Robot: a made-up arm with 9 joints. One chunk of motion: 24 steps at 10 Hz.
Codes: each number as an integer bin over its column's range. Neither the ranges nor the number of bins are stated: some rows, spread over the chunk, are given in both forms.
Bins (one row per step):
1: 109 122 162 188 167 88
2: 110 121 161 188 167 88
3: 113 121 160 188 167 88
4: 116 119 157 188 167 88
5: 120 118 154 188 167 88
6: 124 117 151 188 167 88
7: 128 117 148 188 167 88
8: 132 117 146 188 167 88
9: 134 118 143 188 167 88
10: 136 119 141 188 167 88
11: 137 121 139 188 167 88
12: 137 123 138 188 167 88
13: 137 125 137 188 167 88
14: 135 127 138 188 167 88
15: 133 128 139 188 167 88
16: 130 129 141 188 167 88
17: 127 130 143 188 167 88
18: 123 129 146 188 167 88
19: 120 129 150 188 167 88
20: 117 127 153 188 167 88
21: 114 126 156 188 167 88
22: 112 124 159 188 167 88
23: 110 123 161 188 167 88
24: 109 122 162 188 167 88
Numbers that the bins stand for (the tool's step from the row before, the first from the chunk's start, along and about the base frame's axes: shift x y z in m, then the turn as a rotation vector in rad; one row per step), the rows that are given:
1: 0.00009 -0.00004 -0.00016 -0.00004 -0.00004 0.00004
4: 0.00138 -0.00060 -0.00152 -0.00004 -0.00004 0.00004
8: 0.00433 -0.00098 -0.00449 -0.00004 -0.00004 0.00004
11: 0.00525 -0.00022 -0.00639 -0.00004 -0.00004 0.00004
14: 0.00488 0.00091 -0.00666 -0.00004 -0.00004 0.00004
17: 0.00341 0.00147 -0.00531 -0.00004 -0.00004 0.00004
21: 0.00101 0.00072 -0.00179 -0.00004 -0.00004 0.00004
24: 0.00009 -0.00004 -0.00016 -0.00004 -0.00004 0.00004
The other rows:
2: 0.00027 -0.00022 -0.00044 -0.00004 -0.00004 0.00004
3: 0.00083 -0.00022 -0.00071 -0.00004 -0.00004 0.00004
5: 0.00212 -0.00079 -0.00233 -0.00004 -0.00004 0.00004
6: 0.00285 -0.00098 -0.00314 -0.00004 -0.00004 0.00004
7: 0.00359 -0.00098 -0.00395 -0.00004 -0.00004 0.00004
9: 0.00470 -0.00079 -0.00531 -0.00004 -0.00004 0.00004
10: 0.00507 -0.00060 -0.00585 -0.00004 -0.00004 0.00004
12: 0.00525 0.00015 -0.00666 -0.00004 -0.00004 0.00004
13: 0.00525 0.00053 -0.00693 -0.00004 -0.00004 0.00004
15: 0.00451 0.00109 -0.00639 -0.00004 -0.00004 0.00004
16: 0.00396 0.00128 -0.00585 -0.00004 -0.00004 0.00004
18: 0.00267 0.00128 -0.00449 -0.00004 -0.00004 0.00004
19: 0.00212 0.00128 -0.00341 -0.00004 -0.00004 0.00004
20: 0.00156 0.00091 -0.00260 -0.00004 -0.00004 0.00004
22: 0.00064 0.00034 -0.00098 -0.00004 -0.00004 0.00004
23: 0.00027 0.00015 -0.00044 -0.00004 -0.00004 0.00004

